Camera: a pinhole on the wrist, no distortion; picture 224 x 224 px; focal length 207.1 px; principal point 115.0 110.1 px. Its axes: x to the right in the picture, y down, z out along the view. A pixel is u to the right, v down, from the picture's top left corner.
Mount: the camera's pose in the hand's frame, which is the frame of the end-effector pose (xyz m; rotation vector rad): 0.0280 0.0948 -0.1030 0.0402 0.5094 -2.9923
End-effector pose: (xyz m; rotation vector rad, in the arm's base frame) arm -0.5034 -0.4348 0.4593 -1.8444 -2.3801 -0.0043
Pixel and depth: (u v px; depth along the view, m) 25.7 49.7 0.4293
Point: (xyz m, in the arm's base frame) -0.5011 -0.1958 0.1245
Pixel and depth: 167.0 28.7 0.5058
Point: -0.4195 -0.4933 0.0082
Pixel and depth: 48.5 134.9 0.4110
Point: -0.6422 -0.2758 0.2099
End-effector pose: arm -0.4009 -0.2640 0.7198 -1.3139 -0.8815 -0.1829
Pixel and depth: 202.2 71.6 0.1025
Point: -0.3688 -0.2503 0.6517
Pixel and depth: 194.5 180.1 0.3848
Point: -0.6683 -0.1637 0.7766
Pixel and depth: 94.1 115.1 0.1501
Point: -0.3648 -0.2027 0.7141
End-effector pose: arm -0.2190 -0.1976 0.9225 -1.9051 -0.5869 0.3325
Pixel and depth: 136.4 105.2 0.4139
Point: -0.3839 0.0292 0.8416
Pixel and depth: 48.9 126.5 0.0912
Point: -0.1475 -0.1999 0.8762
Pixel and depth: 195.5 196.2 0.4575
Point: -0.5168 0.0121 1.0470
